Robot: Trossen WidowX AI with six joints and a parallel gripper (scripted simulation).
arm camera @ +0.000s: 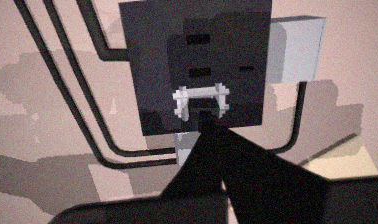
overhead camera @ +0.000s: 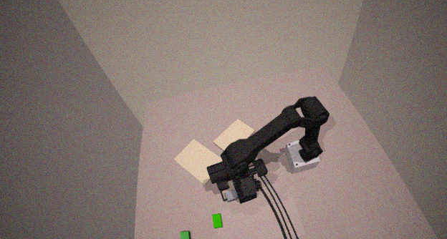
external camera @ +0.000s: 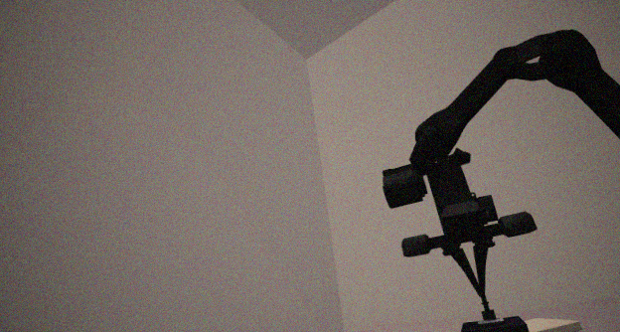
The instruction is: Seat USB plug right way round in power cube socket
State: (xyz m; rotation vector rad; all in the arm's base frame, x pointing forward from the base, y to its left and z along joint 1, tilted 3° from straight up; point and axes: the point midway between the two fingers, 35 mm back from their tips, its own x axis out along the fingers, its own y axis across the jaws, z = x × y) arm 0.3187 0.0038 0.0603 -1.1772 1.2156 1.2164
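Right now the USB plug is 2 cm below my gripper tip.
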